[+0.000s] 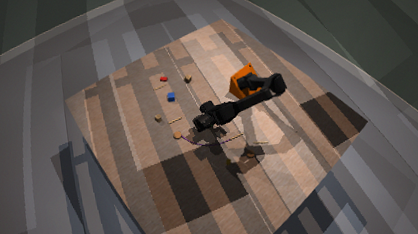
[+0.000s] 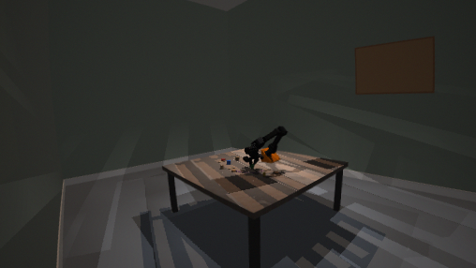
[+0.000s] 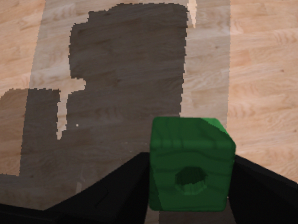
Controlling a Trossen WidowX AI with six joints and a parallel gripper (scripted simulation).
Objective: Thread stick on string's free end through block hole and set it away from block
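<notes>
The thin wooden stick is 50 mm behind my gripper tip, 130 mm to the left of it and 20 mm below it. The rest, counted from my gripper tip: green wooden block right at my gripper tip; round wooden button 170 mm ahead, 50 mm to the right, 20 mm below; cylinder 190 mm ahead, 200 mm to the right, 10 mm below.
</notes>
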